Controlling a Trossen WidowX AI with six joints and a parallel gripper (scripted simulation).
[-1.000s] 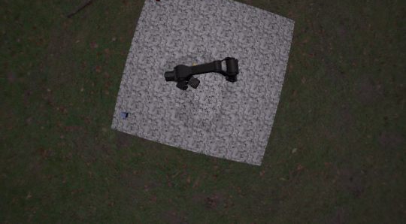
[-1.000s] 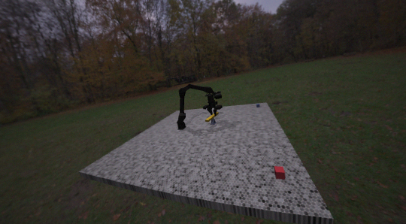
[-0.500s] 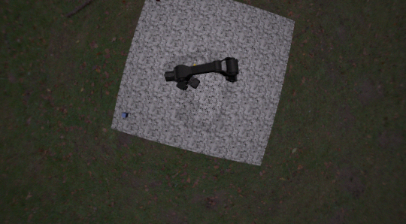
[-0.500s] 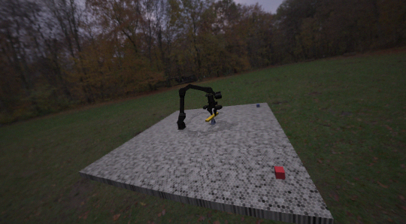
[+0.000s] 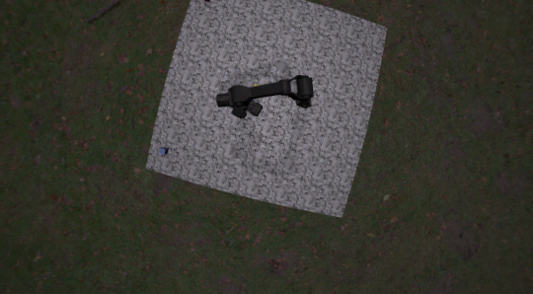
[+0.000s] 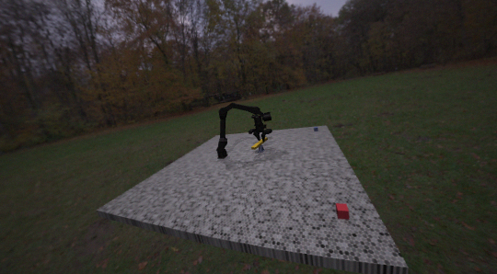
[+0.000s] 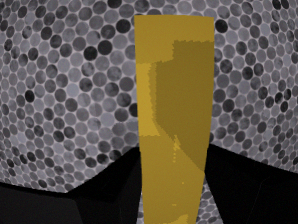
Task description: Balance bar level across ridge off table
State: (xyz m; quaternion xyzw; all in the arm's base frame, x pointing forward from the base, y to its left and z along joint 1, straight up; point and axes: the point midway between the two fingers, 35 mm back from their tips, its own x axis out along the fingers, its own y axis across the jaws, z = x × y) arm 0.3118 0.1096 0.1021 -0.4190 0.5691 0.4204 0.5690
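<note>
Now: the yellow bar 30 mm to the right of my gripper tip and 10 mm behind it. Round my gripper tip: red cube (610 mm to the right, 430 mm ahead, 50 mm below); then blue cube (430 mm ahead, 390 mm to the left, 50 mm below).
</note>
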